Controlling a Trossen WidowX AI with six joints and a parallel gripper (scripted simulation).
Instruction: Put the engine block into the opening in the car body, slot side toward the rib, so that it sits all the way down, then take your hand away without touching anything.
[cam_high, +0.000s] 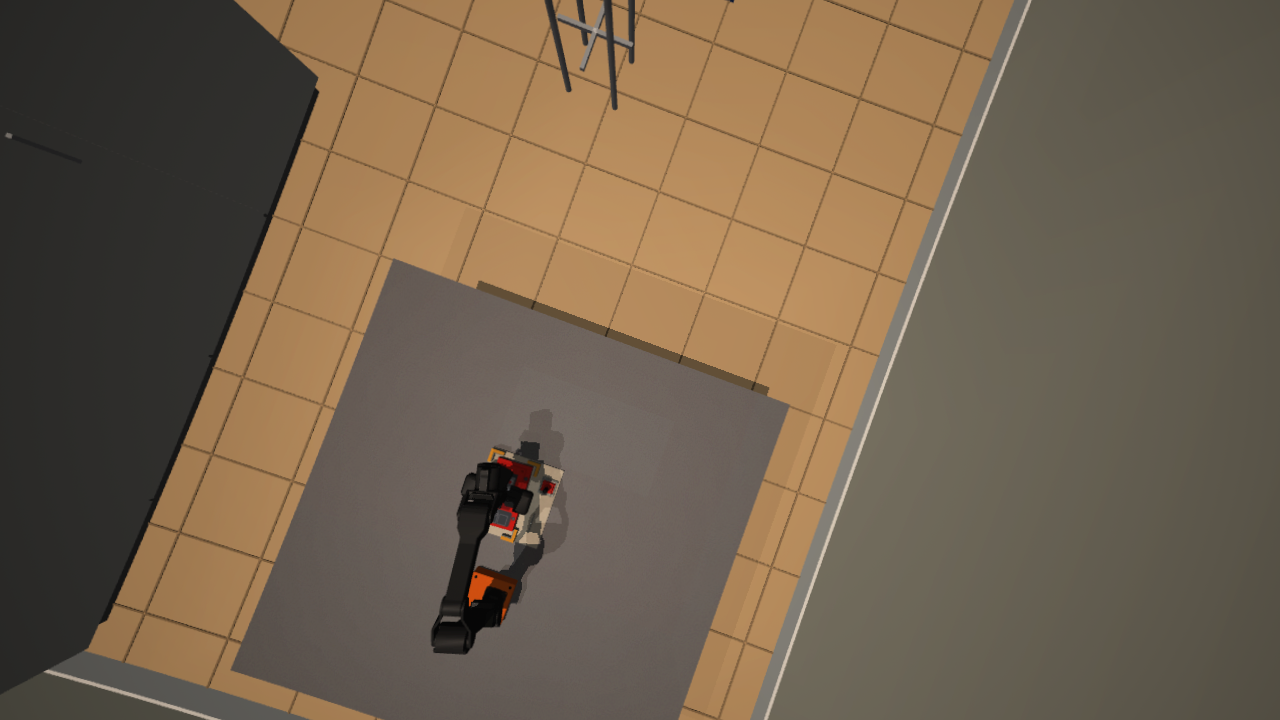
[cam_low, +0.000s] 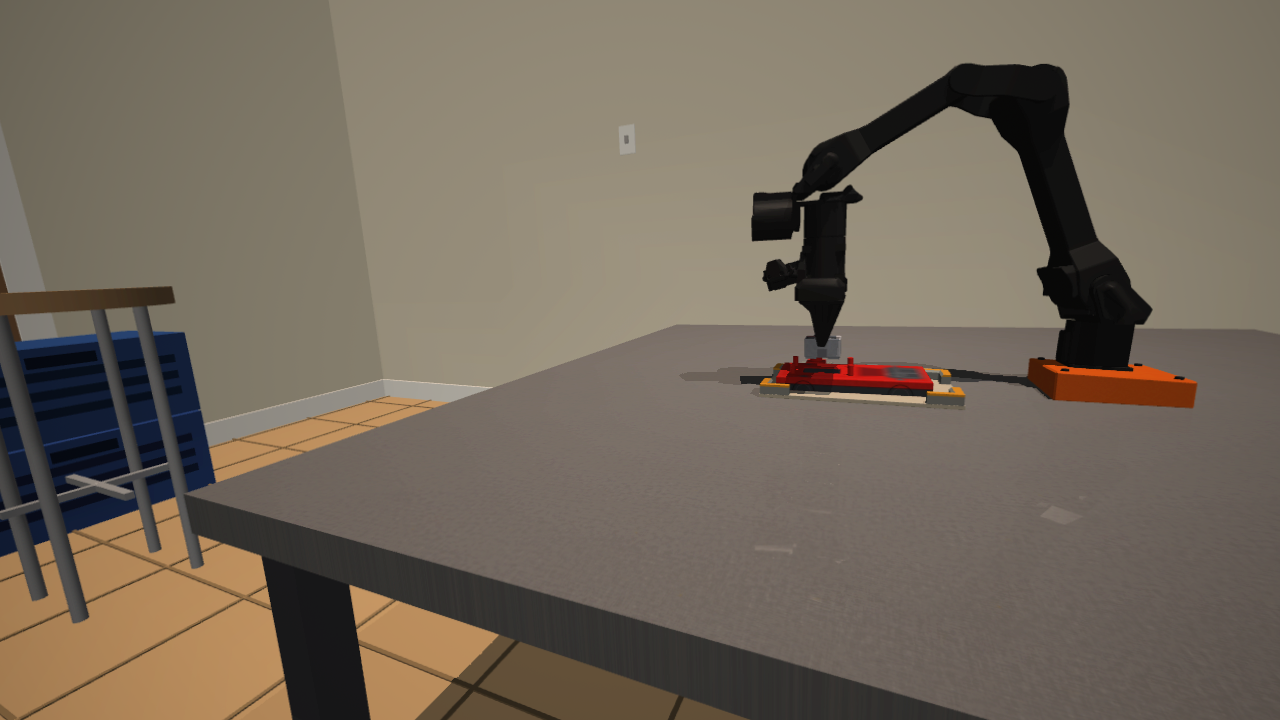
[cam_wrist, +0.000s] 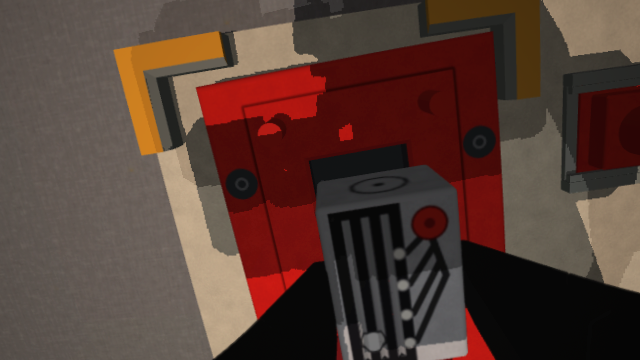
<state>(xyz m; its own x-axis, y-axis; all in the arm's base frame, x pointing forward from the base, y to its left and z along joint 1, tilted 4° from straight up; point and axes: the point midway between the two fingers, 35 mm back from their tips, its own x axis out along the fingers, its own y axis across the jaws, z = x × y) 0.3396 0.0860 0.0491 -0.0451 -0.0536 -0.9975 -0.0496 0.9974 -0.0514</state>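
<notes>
Now: the grey engine block 1 cm below my gripper tip. Also, from my gripper tip: thin grey bar 4 cm behind, 2 cm to the right, 5 cm below.
</notes>
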